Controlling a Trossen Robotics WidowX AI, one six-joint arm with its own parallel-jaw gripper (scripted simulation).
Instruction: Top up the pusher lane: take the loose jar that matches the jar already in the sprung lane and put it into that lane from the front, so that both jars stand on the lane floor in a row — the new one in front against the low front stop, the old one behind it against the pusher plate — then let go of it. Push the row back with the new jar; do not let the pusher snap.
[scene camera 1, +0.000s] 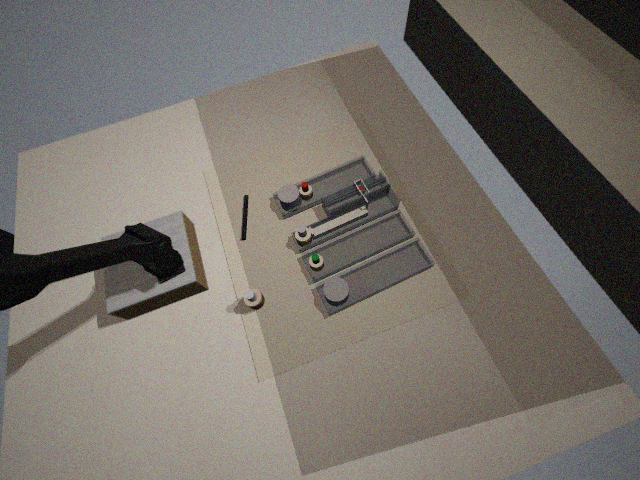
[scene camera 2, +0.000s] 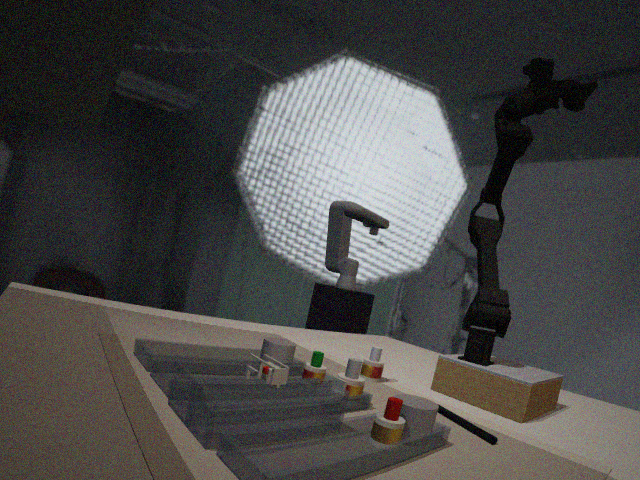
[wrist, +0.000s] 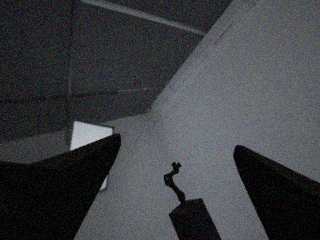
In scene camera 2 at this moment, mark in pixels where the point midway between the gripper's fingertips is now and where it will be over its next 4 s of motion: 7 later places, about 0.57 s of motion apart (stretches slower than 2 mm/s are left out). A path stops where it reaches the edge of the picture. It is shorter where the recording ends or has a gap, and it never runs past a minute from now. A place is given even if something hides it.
The gripper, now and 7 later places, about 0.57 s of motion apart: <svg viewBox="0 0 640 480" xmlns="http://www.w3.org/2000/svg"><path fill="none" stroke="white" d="M584 82L576 37L460 88L354 256L378 332L374 353L372 366L375 358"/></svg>
